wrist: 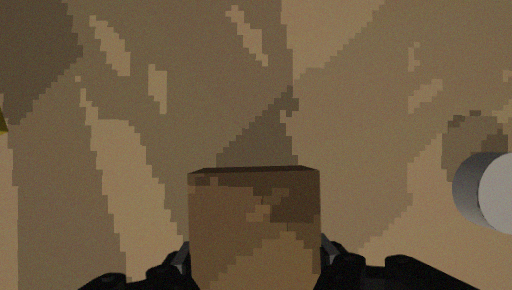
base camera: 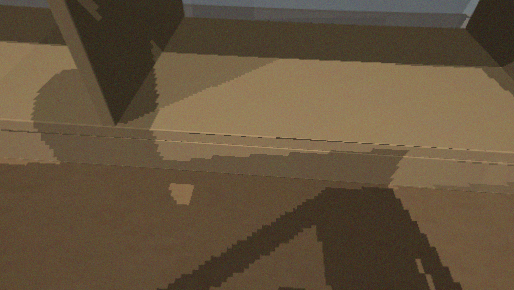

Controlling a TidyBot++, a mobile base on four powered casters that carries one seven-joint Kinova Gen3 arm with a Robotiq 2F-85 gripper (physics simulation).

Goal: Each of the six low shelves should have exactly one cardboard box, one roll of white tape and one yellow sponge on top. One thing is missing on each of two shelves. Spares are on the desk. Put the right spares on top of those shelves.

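Observation:
My gripper (wrist: 255, 255) is shut on a brown cardboard box (wrist: 240, 215), with one finger on each side of it at the bottom middle of the wrist view. The box is over a light wooden surface (wrist: 350, 35). A roll of white tape (wrist: 495, 192) is on that surface to the right, partly cut off by the view's edge. A small corner of a yellow sponge (wrist: 2, 122) shows at the left edge. I cannot tell whether the box touches the surface. The gripper does not show in the base camera view.
In the base camera view, a pale wooden board (base camera: 325, 100) runs across, with a dark upright panel (base camera: 125, 55) at the left and another dark panel (base camera: 495, 35) at the top right. A brown surface (base camera: 75, 225) with dark arm-like shadows lies in front of the board.

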